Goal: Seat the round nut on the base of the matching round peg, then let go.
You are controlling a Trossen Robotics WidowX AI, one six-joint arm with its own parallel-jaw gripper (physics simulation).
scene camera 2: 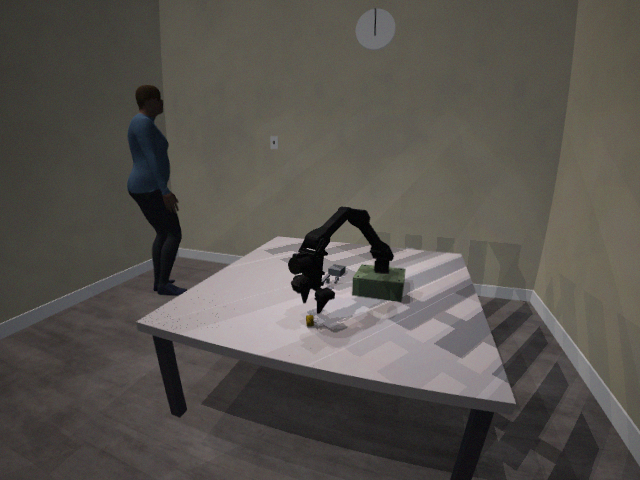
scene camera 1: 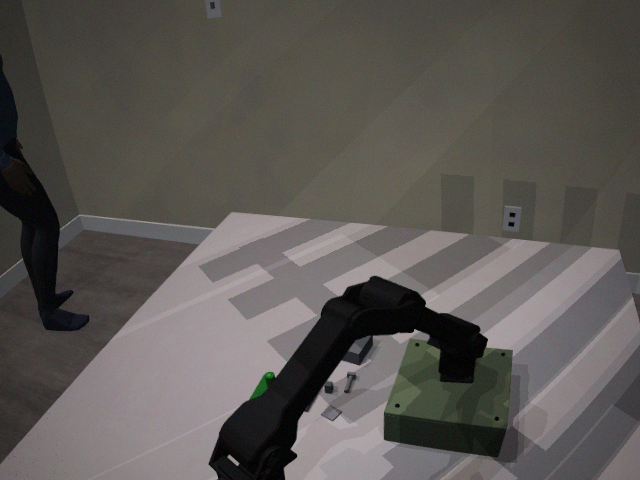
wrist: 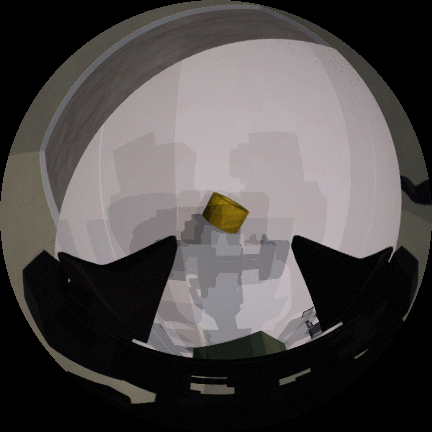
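Note:
The yellow round nut [scene camera 2: 309,320] [wrist: 226,213] lies on the white table, a short hollow cylinder whose open end shows at its upper right in the wrist view. My gripper [scene camera 2: 312,306] [wrist: 236,242] is open and empty, with its fingers spread wide. It is above the table close to the nut, and the nut shows just beyond the gap between the fingertips in the wrist view. The green round peg [scene camera 1: 269,377] stands on its green base [scene camera 1: 257,389], partly hidden behind my arm in scene camera 1. The peg does not show in the wrist view.
The green box [scene camera 1: 443,434] [scene camera 2: 378,285] [wrist: 240,347] carries my arm. A dark grey block [scene camera 1: 358,352] [scene camera 2: 336,270], a small grey cube [scene camera 1: 328,386], a bolt-like part [scene camera 1: 349,382] and a flat grey piece [scene camera 1: 331,412] lie between box and peg. A person [scene camera 2: 148,155] stands beyond the table.

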